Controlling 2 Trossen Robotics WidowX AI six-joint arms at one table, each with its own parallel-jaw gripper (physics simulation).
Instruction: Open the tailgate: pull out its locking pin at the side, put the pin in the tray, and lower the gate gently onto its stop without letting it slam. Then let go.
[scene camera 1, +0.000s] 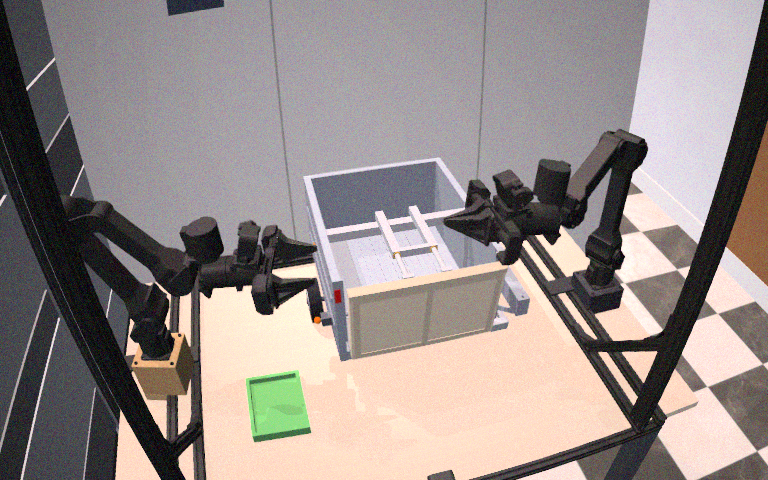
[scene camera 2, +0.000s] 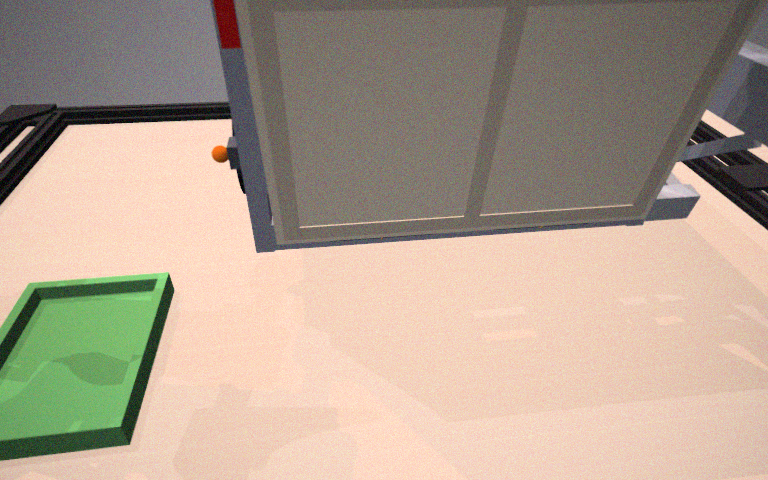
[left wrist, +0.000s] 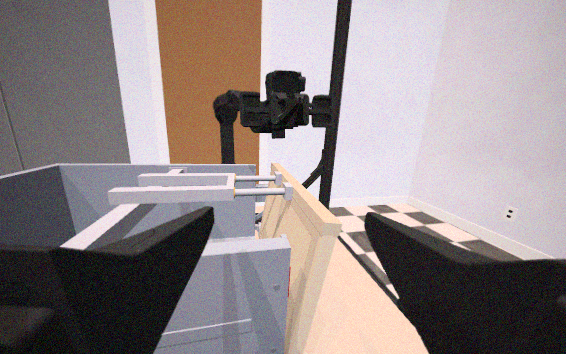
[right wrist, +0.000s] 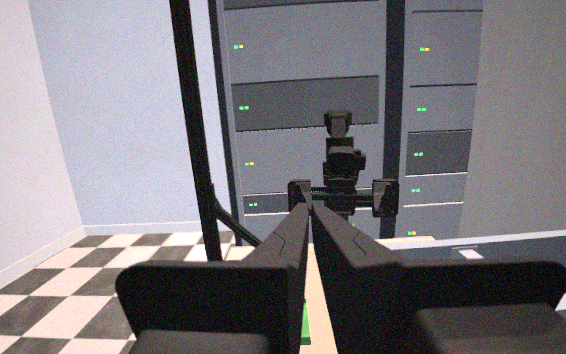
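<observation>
I find my left gripper (scene camera 1: 315, 264) 100 cm from the lens, and my right gripper (scene camera 1: 444, 221) 93 cm from the lens. There is a tailgate (scene camera 1: 389, 317) too, and it is 105 cm from the lens, so my right gripper is nearer to the lens than the tailgate.
</observation>
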